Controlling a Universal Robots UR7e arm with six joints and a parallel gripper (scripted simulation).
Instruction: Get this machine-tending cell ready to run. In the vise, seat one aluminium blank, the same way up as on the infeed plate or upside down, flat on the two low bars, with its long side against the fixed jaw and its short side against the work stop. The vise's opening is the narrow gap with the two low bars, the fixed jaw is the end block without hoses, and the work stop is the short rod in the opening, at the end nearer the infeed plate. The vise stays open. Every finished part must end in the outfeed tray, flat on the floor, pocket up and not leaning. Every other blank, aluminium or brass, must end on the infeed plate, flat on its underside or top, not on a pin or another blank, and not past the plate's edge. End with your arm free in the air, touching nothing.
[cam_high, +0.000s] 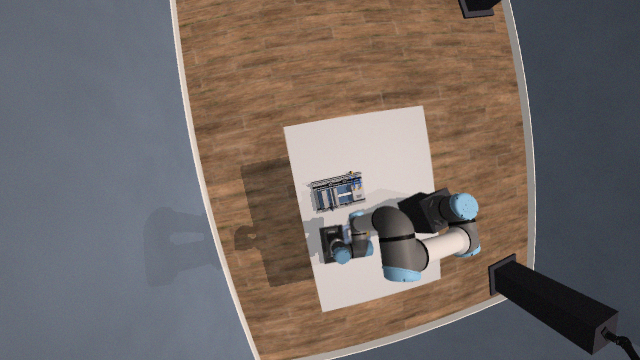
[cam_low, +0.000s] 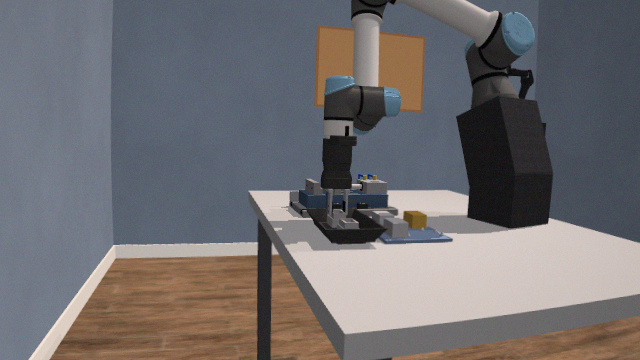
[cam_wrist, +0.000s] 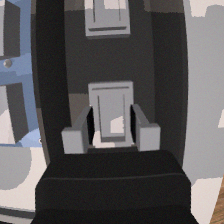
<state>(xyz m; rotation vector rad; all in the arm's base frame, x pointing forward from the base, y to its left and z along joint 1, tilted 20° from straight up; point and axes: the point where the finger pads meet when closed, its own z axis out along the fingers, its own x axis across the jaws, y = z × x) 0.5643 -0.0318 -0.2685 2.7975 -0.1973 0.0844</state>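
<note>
The grey aluminium blank is 110 mm to the left of my hand, 100 mm behind it and 30 mm below it. Round my hand: vise: 240 mm to the right, 120 mm behind, 20 mm below; then brass blank: 210 mm behind, 40 mm to the left, 30 mm below.
</note>
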